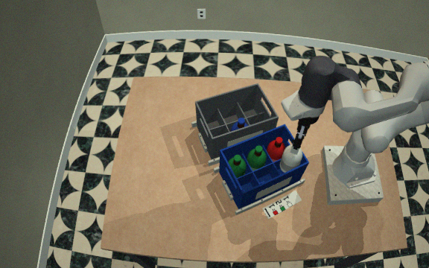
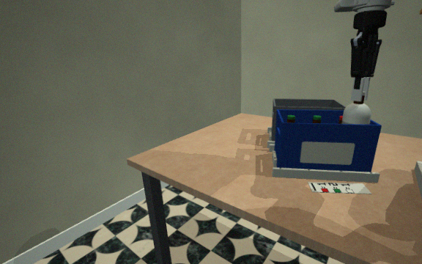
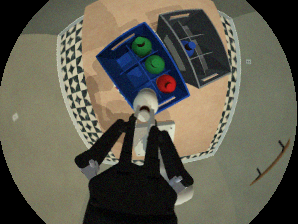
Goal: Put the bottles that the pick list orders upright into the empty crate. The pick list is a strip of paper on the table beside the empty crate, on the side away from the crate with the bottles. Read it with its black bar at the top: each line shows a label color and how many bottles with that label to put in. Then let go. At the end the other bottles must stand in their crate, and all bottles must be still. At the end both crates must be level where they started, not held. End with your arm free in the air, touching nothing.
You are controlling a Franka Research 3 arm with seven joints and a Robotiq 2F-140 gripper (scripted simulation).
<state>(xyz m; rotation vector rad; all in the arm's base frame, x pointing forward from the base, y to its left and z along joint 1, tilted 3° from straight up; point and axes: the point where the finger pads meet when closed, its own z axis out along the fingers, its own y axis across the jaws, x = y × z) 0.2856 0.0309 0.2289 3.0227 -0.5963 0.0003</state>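
Now: hand 8 cm above the white bottle. The rest, counted from my hand: blue crate 19 cm below, 10 cm ahead; then pick list 27 cm below, 11 cm to the left, 1 cm ahead; then red bottle 18 cm below, 8 cm to the right, 4 cm ahead.
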